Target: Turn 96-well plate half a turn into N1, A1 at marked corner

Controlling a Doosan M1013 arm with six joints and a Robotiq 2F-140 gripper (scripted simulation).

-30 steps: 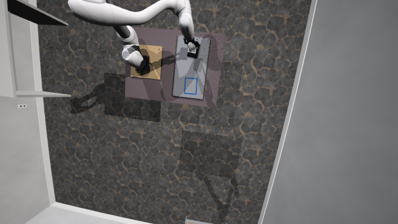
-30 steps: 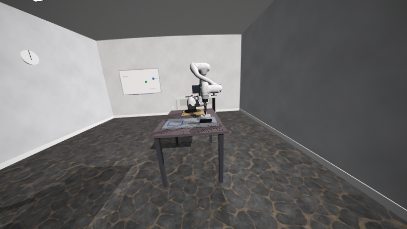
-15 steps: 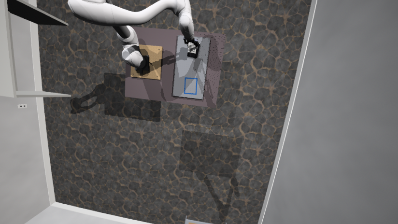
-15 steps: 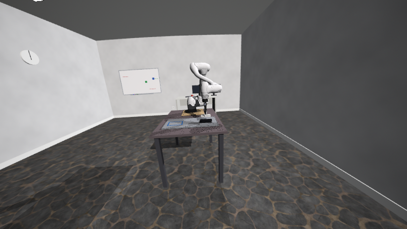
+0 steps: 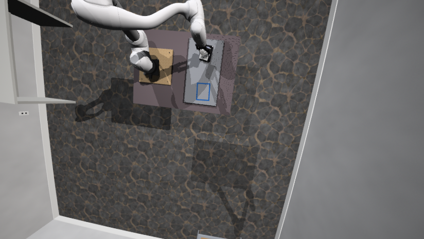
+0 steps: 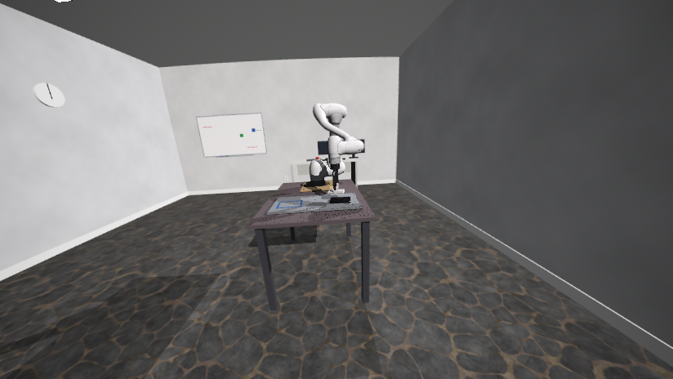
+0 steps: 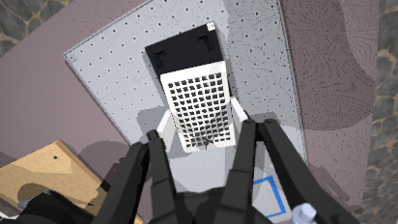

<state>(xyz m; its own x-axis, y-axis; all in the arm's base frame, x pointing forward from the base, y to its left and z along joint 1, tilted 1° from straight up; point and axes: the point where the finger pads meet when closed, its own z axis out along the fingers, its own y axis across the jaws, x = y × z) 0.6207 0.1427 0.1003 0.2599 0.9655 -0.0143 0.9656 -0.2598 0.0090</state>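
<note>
My gripper is now 3 cm to the right of the black plate nest N1 and 9 cm above it. From my hand the other things lie so: small white corner mark (7 cm ahead, 10 cm to the left, 9 cm below); white 96-well plate (2 cm below).
</note>
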